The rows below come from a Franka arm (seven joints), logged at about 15 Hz.
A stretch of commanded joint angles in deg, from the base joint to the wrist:
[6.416, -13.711, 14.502, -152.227, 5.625, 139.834, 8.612]
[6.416, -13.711, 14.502, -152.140, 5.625, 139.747, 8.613]
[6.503, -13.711, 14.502, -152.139, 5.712, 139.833, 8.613]
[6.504, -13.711, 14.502, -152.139, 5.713, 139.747, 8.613]
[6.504, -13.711, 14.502, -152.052, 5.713, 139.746, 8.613]
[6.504, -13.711, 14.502, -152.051, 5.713, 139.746, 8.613]
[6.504, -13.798, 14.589, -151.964, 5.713, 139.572, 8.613]
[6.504, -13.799, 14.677, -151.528, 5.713, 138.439, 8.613]
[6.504, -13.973, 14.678, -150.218, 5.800, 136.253, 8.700]
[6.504, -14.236, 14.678, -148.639, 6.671, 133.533, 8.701]
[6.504, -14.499, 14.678, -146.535, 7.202, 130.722, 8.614]
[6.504, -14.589, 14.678, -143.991, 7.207, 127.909, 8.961]
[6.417, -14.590, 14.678, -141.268, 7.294, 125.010, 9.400]
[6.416, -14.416, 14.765, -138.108, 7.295, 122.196, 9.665]
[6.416, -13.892, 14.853, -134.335, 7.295, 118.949, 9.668]
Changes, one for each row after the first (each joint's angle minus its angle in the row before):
[0.000, 0.000, 0.000, 0.087, 0.000, -0.087, 0.001]
[0.087, 0.000, 0.000, 0.001, 0.087, 0.086, 0.000]
[0.001, 0.000, 0.000, 0.000, 0.001, -0.086, 0.000]
[0.000, 0.000, 0.000, 0.087, 0.000, -0.001, 0.000]
[0.000, 0.000, 0.000, 0.001, 0.000, 0.000, 0.000]
[0.000, -0.087, 0.087, 0.087, 0.000, -0.174, 0.000]
[0.000, -0.001, 0.088, 0.436, 0.000, -1.133, 0.000]
[0.000, -0.174, 0.001, 1.310, 0.087, -2.186, 0.087]
[0.000, -0.263, 0.000, 1.579, 0.871, -2.720, 0.001]
[0.000, -0.263, 0.000, 2.104, 0.531, -2.811, -0.087]
[0.000, -0.090, 0.000, 2.544, 0.005, -2.813, 0.347]
[-0.087, -0.001, 0.000, 2.723, 0.087, -2.899, 0.439]
[-0.001, 0.174, 0.087, 3.160, 0.001, -2.814, 0.265]
[0.000, 0.524, 0.088, 3.773, 0.000, -3.247, 0.003]

